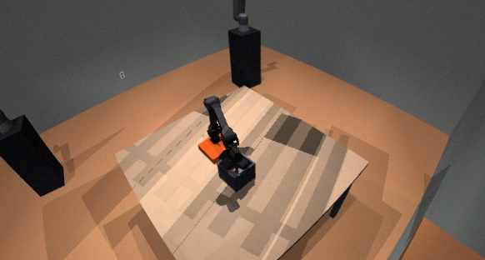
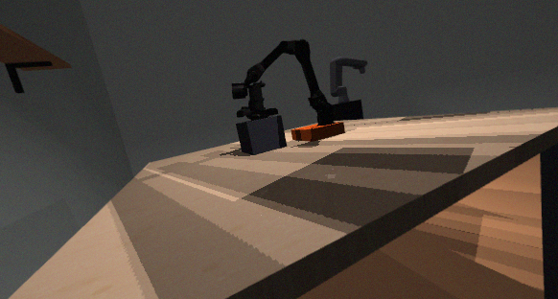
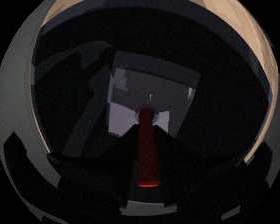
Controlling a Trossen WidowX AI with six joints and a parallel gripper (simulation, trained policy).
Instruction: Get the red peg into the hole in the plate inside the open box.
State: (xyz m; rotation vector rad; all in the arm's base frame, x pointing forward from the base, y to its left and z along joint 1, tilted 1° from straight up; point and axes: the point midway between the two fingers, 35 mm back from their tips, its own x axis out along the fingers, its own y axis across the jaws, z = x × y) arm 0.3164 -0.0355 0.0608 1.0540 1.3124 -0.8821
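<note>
Now: gripper tip 1 cm below the red peg. From my gripper tip the other things lie so: grey plate 4 cm below.
</note>
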